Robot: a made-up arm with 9 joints. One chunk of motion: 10 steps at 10 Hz.
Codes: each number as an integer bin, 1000 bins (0 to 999) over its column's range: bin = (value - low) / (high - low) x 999, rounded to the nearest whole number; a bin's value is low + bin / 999 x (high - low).
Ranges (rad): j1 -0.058..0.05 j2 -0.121..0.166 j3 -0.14..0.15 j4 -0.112..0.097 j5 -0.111..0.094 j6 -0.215..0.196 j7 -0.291..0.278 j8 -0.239..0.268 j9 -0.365..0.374
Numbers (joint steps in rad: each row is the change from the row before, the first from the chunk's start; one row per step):
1: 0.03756 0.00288 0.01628 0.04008 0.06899 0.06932 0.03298 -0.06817 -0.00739
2: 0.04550 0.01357 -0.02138 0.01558 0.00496 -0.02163 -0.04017 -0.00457 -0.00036
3: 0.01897 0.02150 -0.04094 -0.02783 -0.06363 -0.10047 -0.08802 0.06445 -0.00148
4: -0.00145 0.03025 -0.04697 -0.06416 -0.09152 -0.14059 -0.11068 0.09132 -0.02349
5: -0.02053 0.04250 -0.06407 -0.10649 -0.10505 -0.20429 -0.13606 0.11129 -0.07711
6: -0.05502 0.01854 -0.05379 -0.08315 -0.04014 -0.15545 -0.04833 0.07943 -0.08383
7: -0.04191 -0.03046 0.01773 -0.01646 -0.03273 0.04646 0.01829 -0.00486 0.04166
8: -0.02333 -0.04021 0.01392 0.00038 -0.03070 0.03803 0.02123 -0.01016 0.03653
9: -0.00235 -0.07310 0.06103 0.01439 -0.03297 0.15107 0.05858 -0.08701 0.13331
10: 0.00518 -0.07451 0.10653 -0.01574 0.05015 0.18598 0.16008 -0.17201 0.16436
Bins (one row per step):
1: 884 431 538 727 877 691 569 337 483
2: 957 468 409 610 565 470 440 462 493
3: 712 496 341 402 231 278 356 598 491
4: 523 526 320 229 95 181 317 651 462
5: 347 569 262 26 29 26 272 690 389
6: 28 486 297 138 345 145 426 627 380
7: 149 315 543 457 381 636 543 461 550
8: 321 281 530 537 391 615 548 451 543
9: 515 167 693 604 380 890 614 299 674
10: 584 162 849 460 785 975 792 132 716

